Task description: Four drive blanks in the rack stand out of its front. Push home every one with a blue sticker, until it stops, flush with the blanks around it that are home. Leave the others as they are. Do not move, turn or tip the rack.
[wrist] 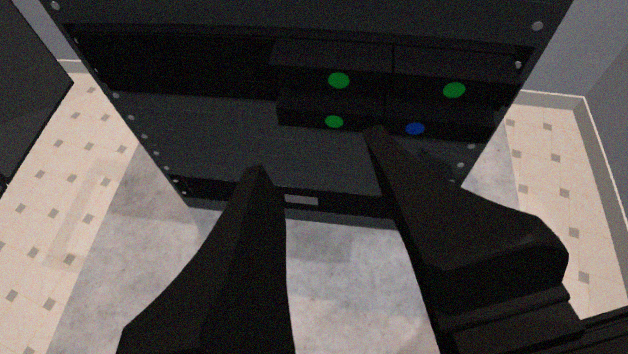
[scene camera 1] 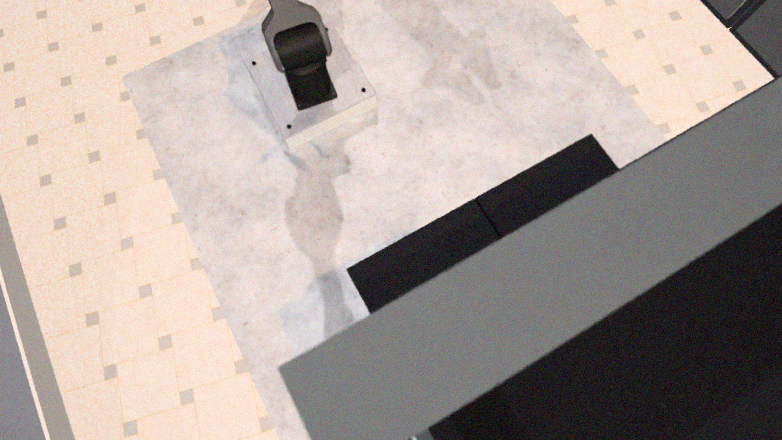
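Observation:
The rack (scene camera 1: 546, 246) (wrist: 200, 135) is dark. In the wrist view four blanks stand out of it at the right, in two rows. The upper left blank (scene camera 1: 546, 186) (wrist: 305, 75) and upper right blank (scene camera 1: 415, 257) (wrist: 480, 95) carry green stickers. The lower left blank (wrist: 300, 118) has a green sticker, the lower right blank (wrist: 442, 132) a blue one. My gripper (wrist: 319, 167) is open, with no object between its fingers. The right fingertip overlaps the lower blanks near their seam in the wrist view; contact cannot be told. The gripper does not show in the scene view.
The arm's base plate (scene camera 1: 349, 82) stands on a pale grey mat (scene camera 1: 218, 136) in front of the rack. In the wrist view a dark cabinet (wrist: 30, 90) stands at the left and a wall (wrist: 555, 65) at the right. A dark recess (wrist: 175, 65) lies left of the upper blanks.

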